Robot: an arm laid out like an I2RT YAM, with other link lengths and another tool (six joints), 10 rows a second.
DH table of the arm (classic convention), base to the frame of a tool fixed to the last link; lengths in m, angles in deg. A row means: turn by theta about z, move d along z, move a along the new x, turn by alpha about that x. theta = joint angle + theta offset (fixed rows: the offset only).
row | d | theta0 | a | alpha
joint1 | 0.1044 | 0 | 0.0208 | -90
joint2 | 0 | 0 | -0.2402 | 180
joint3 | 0 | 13.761 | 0.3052 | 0
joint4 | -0.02 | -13.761 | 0.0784 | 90
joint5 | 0.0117 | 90 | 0 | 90
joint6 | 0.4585 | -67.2 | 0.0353 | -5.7
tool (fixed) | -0.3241 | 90 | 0 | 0
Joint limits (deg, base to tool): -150..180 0..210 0..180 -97..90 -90..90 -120..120
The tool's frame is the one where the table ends.
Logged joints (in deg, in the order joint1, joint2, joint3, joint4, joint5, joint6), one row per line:
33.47, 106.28, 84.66, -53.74, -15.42, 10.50
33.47, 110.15, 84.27, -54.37, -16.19, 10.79
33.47, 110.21, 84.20, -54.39, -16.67, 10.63
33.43, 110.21, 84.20, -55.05, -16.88, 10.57
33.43, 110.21, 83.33, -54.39, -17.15, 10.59
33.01, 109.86, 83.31, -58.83, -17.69, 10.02
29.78, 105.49, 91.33, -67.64, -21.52, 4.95
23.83, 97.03, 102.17, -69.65, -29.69, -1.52
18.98, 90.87, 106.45, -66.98, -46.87, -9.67
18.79, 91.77, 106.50, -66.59, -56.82, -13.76
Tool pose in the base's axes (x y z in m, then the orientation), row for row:
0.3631, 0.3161, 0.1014, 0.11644, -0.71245, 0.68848, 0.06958
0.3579, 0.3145, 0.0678, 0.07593, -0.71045, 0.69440, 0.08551
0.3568, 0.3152, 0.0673, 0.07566, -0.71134, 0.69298, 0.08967
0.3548, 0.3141, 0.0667, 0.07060, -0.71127, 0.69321, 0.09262
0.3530, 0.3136, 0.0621, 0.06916, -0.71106, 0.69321, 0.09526
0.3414, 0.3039, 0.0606, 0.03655, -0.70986, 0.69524, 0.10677
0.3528, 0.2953, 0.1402, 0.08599, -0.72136, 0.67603, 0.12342
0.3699, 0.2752, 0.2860, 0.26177, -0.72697, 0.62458, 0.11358
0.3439, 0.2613, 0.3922, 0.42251, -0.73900, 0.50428, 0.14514
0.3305, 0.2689, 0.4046, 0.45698, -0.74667, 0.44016, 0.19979
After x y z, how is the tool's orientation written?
As a quaternion, w x y z.
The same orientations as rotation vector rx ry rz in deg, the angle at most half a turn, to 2 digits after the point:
-119.53, 115.51, 11.67
-122.05, 119.29, 14.69
-122.22, 119.06, 15.41
-122.57, 119.46, 15.96
-122.64, 119.57, 16.43
-124.88, 122.31, 18.78
-123.18, 115.44, 21.08
-112.72, 96.84, 17.61
-106.01, 72.34, 20.82
-105.45, 62.16, 28.22

